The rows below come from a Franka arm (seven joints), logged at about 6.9 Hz.
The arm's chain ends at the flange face. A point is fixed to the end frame.
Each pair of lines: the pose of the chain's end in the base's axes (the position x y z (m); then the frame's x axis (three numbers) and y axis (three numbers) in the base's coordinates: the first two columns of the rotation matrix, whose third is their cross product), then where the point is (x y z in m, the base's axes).
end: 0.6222 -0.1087 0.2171 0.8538 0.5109 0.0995 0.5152 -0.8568 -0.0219
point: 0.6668 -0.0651 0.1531
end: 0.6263 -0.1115 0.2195 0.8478 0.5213 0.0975 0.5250 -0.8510 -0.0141
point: 0.6705 -0.0679 0.1553
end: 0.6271 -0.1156 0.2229 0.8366 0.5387 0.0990 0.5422 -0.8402 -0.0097
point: 0.6707 -0.0713 0.1587
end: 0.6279 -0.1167 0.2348 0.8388 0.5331 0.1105 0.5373 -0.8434 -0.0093
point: 0.6724 -0.0722 0.1713
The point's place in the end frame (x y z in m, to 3 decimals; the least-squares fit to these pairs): 0.054 -0.013 0.070
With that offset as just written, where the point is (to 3 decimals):
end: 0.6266 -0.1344 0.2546 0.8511 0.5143 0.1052 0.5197 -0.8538 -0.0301
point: 0.671 -0.090 0.191
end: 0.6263 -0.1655 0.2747 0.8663 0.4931 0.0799 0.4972 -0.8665 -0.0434
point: 0.670 -0.122 0.210
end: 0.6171 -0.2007 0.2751 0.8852 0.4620 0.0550 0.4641 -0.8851 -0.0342
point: 0.661 -0.160 0.209
